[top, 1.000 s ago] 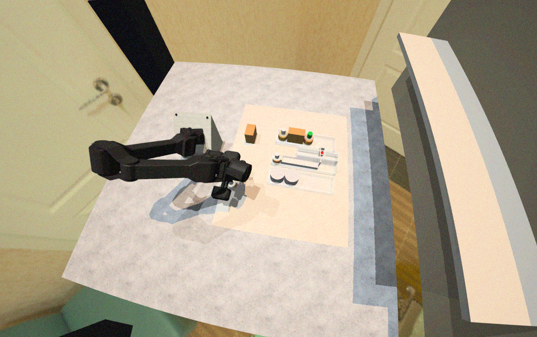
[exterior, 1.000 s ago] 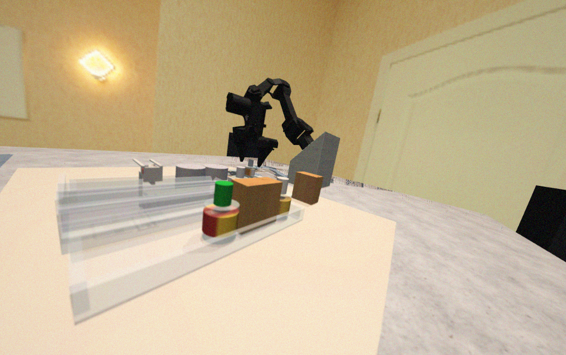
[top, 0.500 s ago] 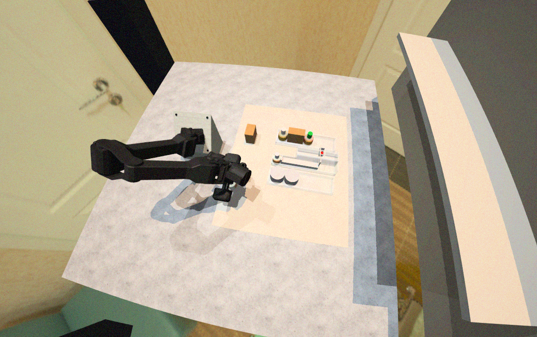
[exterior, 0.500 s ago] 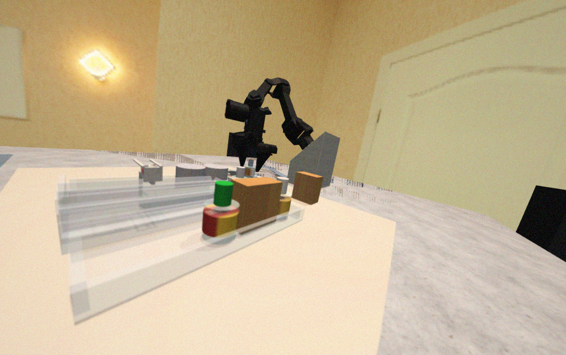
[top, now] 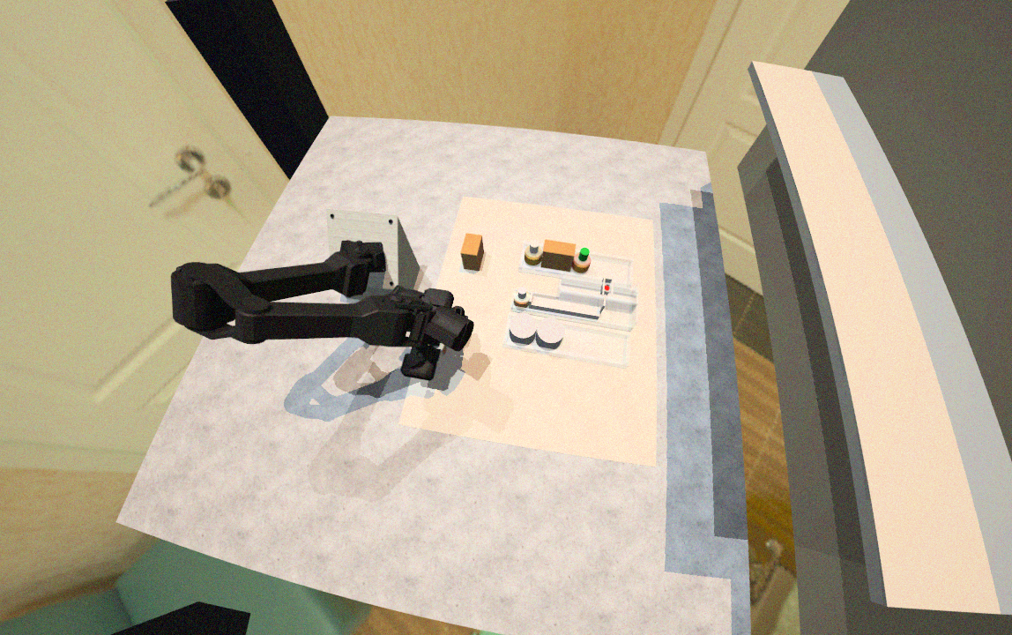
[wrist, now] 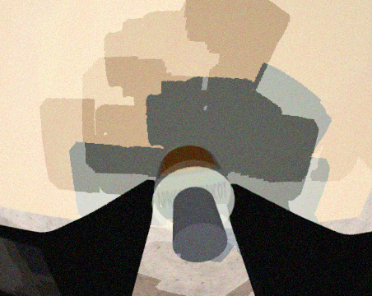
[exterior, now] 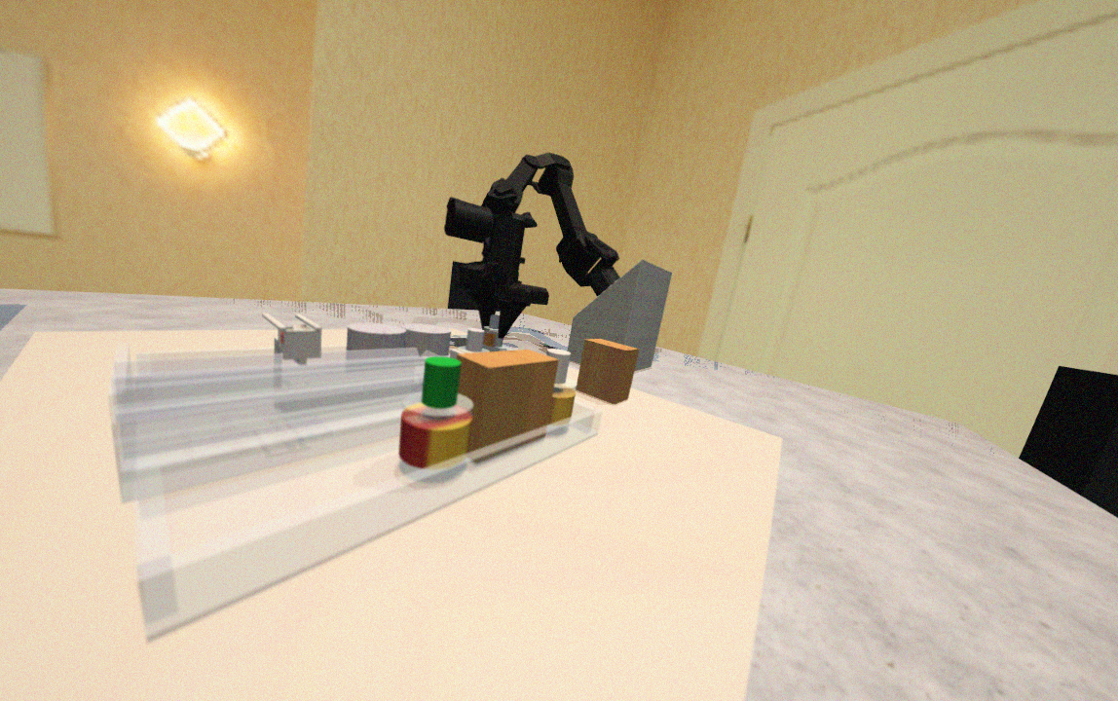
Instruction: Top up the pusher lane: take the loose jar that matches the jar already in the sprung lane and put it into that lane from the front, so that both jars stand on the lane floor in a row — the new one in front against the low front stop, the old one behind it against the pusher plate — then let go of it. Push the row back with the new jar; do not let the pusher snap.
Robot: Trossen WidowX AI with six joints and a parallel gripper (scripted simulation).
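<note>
The brown box is 26 cm ahead of my gripper tip, 25 cm to the left of it and 1 cm above it. The rest, counted from my gripper tip: clear sprung lane: 33 cm ahead, 14 cm to the left, 1 cm below; grey pusher plate: 29 cm ahead, 15 cm to the left, 2 cm above.
</note>
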